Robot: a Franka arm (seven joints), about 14 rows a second.
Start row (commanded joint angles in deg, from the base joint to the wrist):
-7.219, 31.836, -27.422, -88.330, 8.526, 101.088, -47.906
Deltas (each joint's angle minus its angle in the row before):
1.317, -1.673, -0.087, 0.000, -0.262, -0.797, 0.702
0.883, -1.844, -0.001, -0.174, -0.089, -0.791, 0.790
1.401, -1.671, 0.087, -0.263, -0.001, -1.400, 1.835
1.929, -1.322, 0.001, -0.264, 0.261, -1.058, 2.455
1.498, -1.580, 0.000, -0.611, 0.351, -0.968, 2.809
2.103, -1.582, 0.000, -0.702, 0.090, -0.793, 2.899
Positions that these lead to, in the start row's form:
-5.902, 30.163, -27.509, -88.330, 8.264, 100.291, -47.204
-5.019, 28.319, -27.510, -88.504, 8.175, 99.500, -46.414
-3.618, 26.648, -27.423, -88.767, 8.174, 98.100, -44.579
-1.689, 25.326, -27.422, -89.031, 8.435, 97.042, -42.124
-0.191, 23.746, -27.422, -89.642, 8.786, 96.074, -39.315
1.912, 22.164, -27.422, -90.344, 8.876, 95.281, -36.416

